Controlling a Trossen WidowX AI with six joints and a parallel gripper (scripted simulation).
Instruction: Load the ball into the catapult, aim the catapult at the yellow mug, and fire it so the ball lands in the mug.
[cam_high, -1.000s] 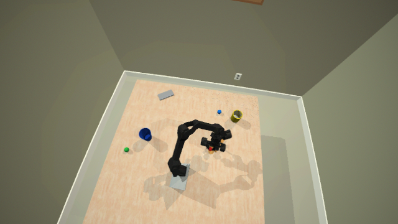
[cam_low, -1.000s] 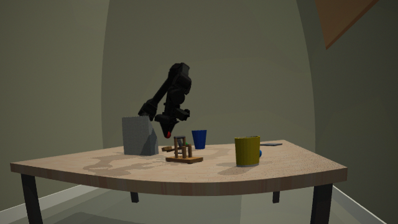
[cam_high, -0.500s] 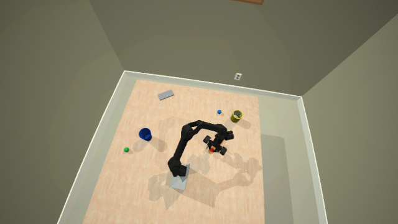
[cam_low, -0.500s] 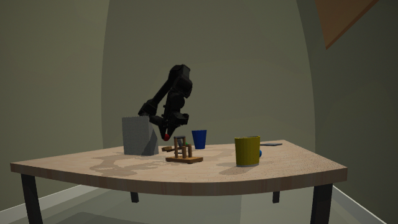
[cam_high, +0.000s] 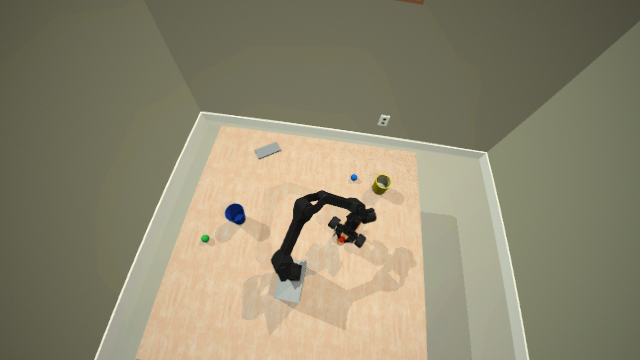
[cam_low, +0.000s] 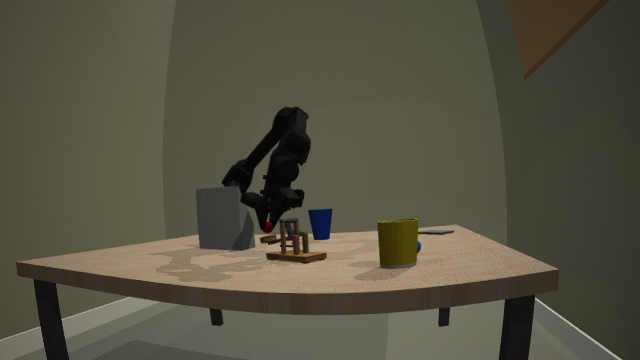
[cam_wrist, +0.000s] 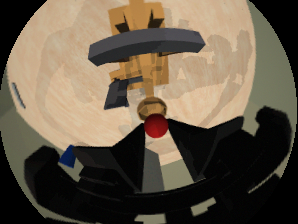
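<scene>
Right now the red ball is 10 mm above my gripper tip. Round my gripper tip: yellow mug 350 mm ahead, 210 mm to the right, 50 mm below; blue ball 400 mm ahead, 50 mm to the right, 60 mm below; wooden catapult 60 mm ahead, 10 mm to the right, 30 mm below.
</scene>
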